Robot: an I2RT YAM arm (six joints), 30 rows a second.
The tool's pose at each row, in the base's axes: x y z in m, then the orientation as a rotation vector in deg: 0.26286, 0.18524, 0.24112, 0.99, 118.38, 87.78; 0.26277, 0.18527, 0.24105, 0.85, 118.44, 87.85; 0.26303, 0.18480, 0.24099, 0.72, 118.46, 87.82; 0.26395, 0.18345, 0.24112, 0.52, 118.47, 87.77; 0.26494, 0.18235, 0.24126, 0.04, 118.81, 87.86; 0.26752, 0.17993, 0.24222, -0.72, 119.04, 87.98; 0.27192, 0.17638, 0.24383, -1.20, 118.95, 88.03; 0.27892, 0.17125, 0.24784, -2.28, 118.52, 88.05; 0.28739, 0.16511, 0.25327, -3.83, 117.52, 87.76; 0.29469, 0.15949, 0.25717, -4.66, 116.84, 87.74; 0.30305, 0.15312, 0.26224, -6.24, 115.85, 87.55; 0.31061, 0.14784, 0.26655, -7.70, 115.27, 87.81; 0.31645, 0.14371, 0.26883, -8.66, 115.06, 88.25; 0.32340, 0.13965, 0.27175, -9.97, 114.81, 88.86; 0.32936, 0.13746, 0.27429, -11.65, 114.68, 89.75; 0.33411, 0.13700, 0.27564, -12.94, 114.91, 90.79
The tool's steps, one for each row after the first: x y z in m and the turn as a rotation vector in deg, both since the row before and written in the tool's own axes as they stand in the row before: 0.00012, -0.00002, 0.00000, -0.04, 0.13, -0.02; -0.00035, -0.00030, -0.00029, 0.00, 0.06, -0.08; -0.00127, -0.00064, -0.00081, -0.01, 0.07, -0.14; -0.00125, -0.00057, -0.00056, -0.01, 0.48, -0.10; -0.00336, -0.00081, -0.00121, -0.13, 0.54, -0.29; -0.00552, -0.00123, -0.00161, -0.17, 0.16, -0.28; -0.00923, -0.00054, -0.00241, -0.41, 0.17, -0.77; -0.01139, -0.00025, -0.00301, -0.57, -0.14, -1.41; -0.00955, -0.00122, -0.00272, -0.45, -0.12, -0.74; -0.01119, -0.00098, -0.00315, -0.64, -0.06, -1.37; -0.00983, -0.00117, -0.00237, -0.72, 0.35, -0.91; -0.00704, -0.00190, -0.00178, -0.57, 0.45, -0.38; -0.00823, -0.00185, -0.00146, -0.76, 0.65, -0.50; -0.00673, -0.00120, -0.00017, -0.96, 1.01, -0.49; -0.00470, -0.00118, 0.00104, -0.82, 1.13, -0.04
